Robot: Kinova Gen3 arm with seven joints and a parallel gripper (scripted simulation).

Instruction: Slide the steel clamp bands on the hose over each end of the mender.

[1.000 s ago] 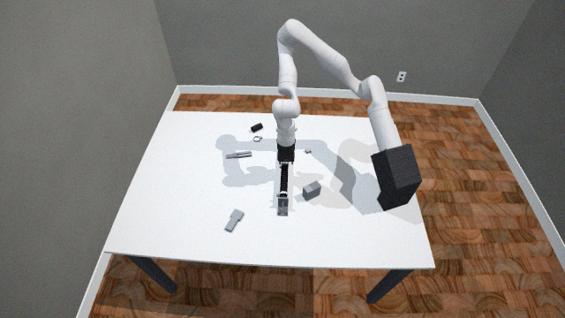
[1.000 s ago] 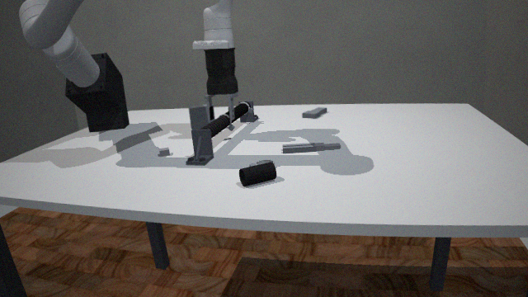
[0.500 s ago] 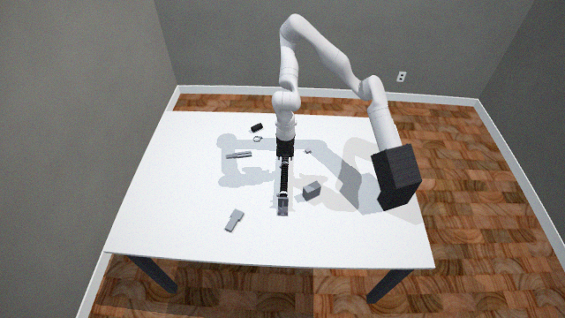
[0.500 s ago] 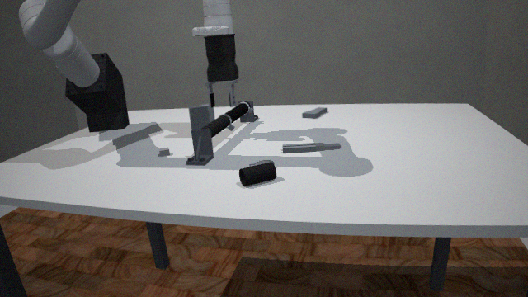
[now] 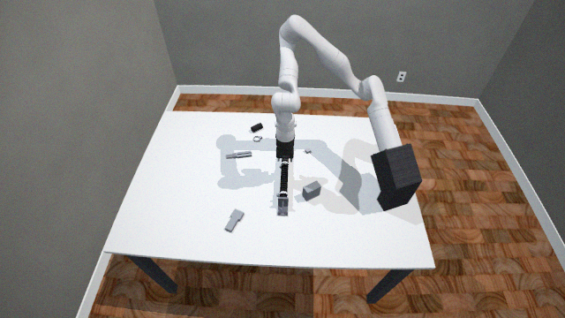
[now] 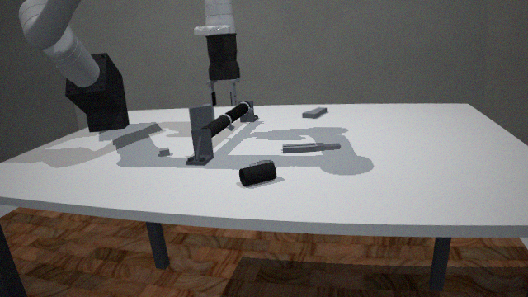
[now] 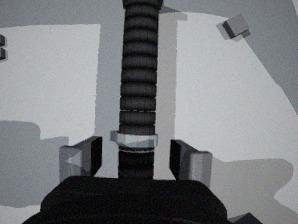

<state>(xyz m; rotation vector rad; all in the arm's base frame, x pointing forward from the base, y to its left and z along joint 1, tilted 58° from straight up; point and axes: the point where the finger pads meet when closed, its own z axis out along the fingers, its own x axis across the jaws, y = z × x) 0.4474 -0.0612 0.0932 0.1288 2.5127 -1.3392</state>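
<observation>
The grey block is 9 cm behind my hand, 15 cm to the left of it and 7 cm below it. From my hand the other things lie so: short black hose piece (10 cm ahead, 31 cm to the right, 9 cm below); flat grey piece (25 cm ahead, 22 cm to the left, 10 cm below); small grey piece (14 cm behind, 11 cm to the right, 10 cm below).
</observation>
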